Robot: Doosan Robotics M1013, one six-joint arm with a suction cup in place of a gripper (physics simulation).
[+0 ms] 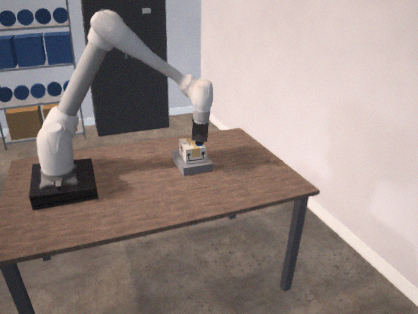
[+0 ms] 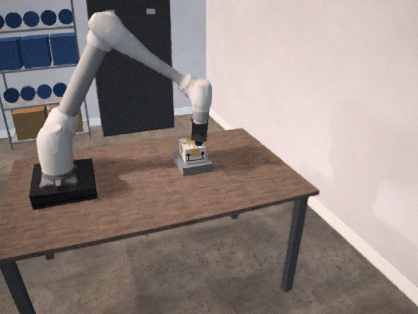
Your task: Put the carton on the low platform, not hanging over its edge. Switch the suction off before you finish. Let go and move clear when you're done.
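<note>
The white carton, with yellow tape and black arrows, is upright on the low grey platform. Its visible sides appear to lie within the platform's edges; the far side is hidden. My suction gripper points straight down, with its blue cup at the carton's top, right of the middle. The cup appears to touch the carton. Whether the suction holds it cannot be seen.
The wooden table carries the platform and my arm's black base block at the left. A pale wall stands to the right. A dark cabinet is behind the table.
</note>
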